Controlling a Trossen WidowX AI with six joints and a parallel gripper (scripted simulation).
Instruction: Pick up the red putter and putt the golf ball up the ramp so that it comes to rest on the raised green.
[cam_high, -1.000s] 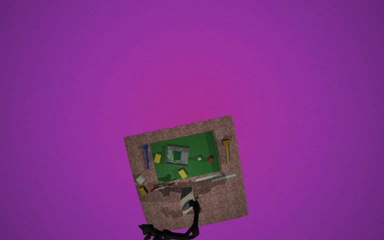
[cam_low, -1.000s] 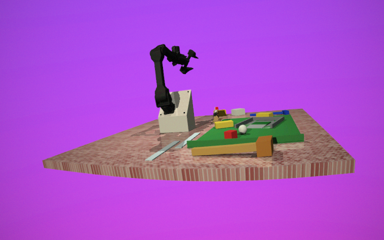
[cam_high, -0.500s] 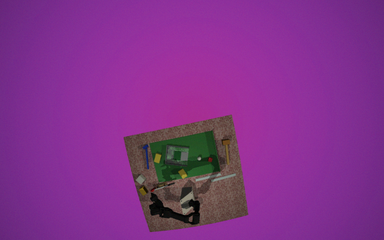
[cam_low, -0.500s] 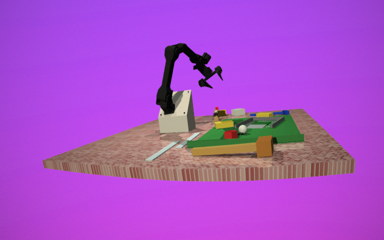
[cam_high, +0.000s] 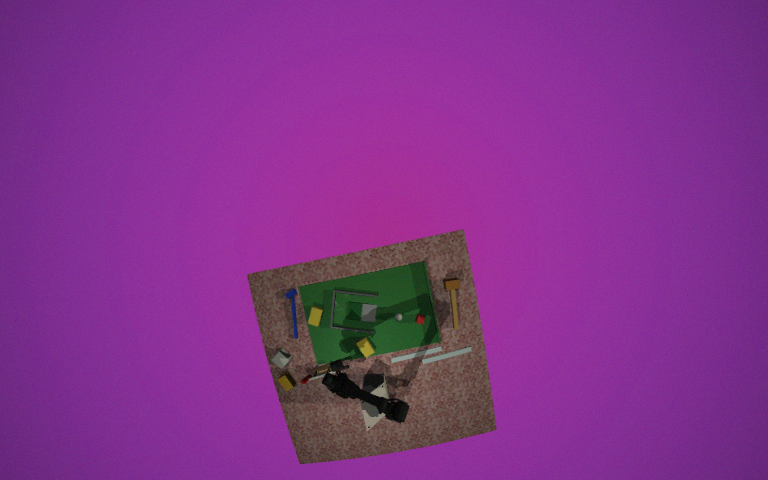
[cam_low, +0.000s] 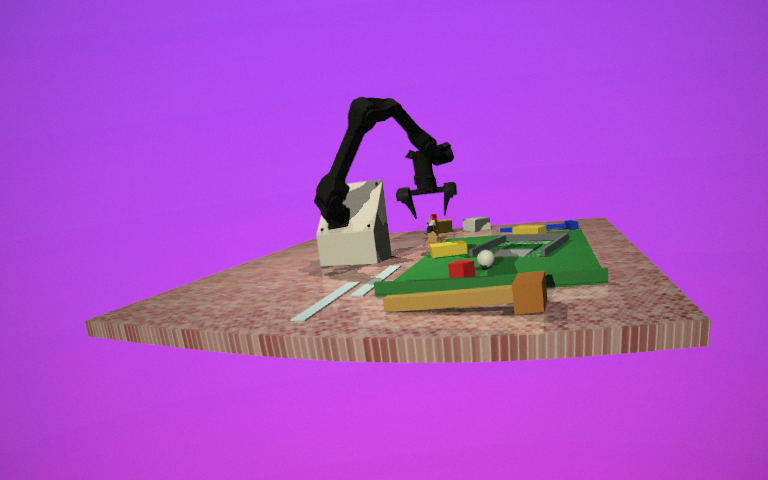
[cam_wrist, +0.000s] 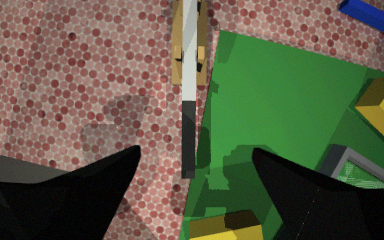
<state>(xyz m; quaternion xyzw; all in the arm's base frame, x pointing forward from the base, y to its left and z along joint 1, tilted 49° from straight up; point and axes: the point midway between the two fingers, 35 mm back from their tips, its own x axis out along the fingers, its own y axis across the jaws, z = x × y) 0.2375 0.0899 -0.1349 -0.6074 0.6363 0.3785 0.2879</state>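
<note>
The wooden stand is 20 mm behind my gripper tip, 130 mm to the left of it and 60 mm below it. Round my gripper tip: blue putter (360 mm ahead, 210 mm to the left, 80 mm below); mustard cube (40 mm behind, 370 mm to the left, 80 mm below); green mat (240 mm ahead, 220 mm to the right, 100 mm below).
</note>
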